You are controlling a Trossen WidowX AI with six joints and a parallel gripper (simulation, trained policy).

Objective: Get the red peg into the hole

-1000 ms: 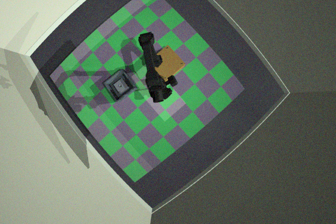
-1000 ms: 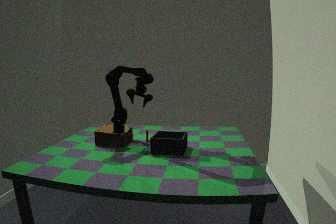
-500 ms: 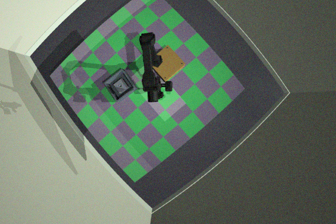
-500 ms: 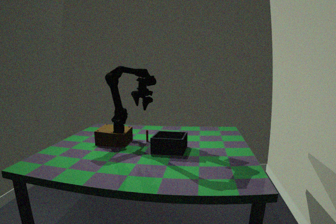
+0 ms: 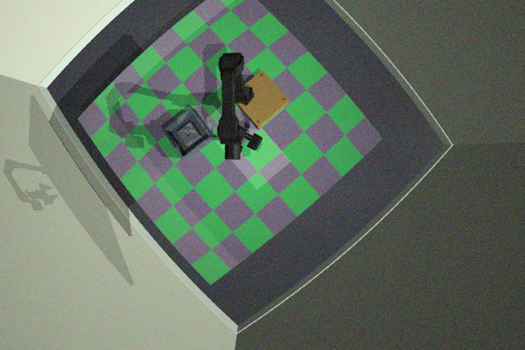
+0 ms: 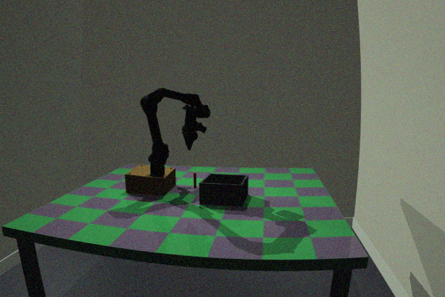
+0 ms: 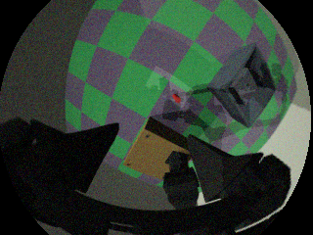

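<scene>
My gripper tip is 3 cm short of the red peg, 4 cm to the left of it and 17 cm above it. The rest, counted from my gripper tip: dark box (18 cm ahead, 24 cm to the right, 18 cm below); then grey plate (18 cm ahead, 24 cm to the right, 16 cm below).
</scene>
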